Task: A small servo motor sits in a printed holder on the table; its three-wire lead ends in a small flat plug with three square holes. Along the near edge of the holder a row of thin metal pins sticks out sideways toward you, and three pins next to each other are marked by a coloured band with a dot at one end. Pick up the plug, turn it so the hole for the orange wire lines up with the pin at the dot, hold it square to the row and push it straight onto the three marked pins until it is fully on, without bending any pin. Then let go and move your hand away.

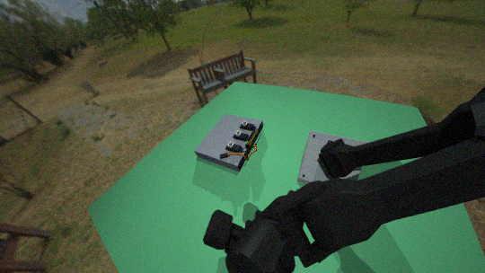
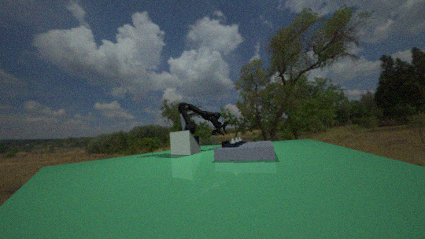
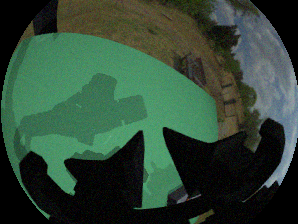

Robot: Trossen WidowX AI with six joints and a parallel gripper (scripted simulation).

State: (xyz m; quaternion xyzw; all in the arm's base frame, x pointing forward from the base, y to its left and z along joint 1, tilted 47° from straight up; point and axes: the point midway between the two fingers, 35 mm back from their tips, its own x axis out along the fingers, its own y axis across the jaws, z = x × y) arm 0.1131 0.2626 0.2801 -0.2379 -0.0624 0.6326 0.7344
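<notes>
My gripper tip is 25 cm short of the servo, 37 cm to the left of it and 7 cm above it. The rest, counted from my gripper tip: holder 36 cm ahead, 35 cm to the right, 9 cm below.
</notes>
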